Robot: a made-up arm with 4 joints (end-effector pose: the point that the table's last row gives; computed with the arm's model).
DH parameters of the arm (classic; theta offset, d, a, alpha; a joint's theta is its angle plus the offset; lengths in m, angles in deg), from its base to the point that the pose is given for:
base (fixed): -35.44 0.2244 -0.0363 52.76
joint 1: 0 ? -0.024 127.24
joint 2: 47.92 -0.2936 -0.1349 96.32
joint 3: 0 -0.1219 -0.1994 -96.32
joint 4: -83.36 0.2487 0.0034 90
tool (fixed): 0 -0.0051 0 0
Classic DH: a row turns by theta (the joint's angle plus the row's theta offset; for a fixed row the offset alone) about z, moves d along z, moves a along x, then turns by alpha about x.
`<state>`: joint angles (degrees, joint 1 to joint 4).
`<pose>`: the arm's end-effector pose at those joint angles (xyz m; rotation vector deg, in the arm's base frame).
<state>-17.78 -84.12 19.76 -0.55</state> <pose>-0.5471 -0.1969 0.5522 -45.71 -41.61 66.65</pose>
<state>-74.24 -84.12 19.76 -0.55</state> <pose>-0.3678 -0.1324 0.7581 -11.15 -9.77 34.81</pose>
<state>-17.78 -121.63 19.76 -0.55</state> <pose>-0.4330 -0.4346 0.4913 -30.79 -67.40 93.40</pose>
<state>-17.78 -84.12 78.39 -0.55</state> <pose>-0.5117 -0.2763 0.8475 4.82 -6.39 84.07</pose>
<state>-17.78 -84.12 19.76 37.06</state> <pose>-0.5472 -0.2008 0.5513 -63.10 -10.27 47.13</pose>
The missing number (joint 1, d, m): 0.2411
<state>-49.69 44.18 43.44 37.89</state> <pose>0.3077 0.0644 0.5652 -10.95 100.71 -54.86</pose>
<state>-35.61 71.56 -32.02 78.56</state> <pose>-0.0013 0.0240 0.3417 55.81 -118.12 78.30</pose>
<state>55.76 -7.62 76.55 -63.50</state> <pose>-0.7361 0.0643 0.3420 -15.08 -92.62 71.87</pose>
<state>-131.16 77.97 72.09 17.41</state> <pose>0.0540 -0.4936 -0.0612 -19.36 -139.50 93.71</pose>
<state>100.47 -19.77 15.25 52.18</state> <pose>-0.3233 -0.3334 0.0206 -100.57 -76.50 -17.50</pose>
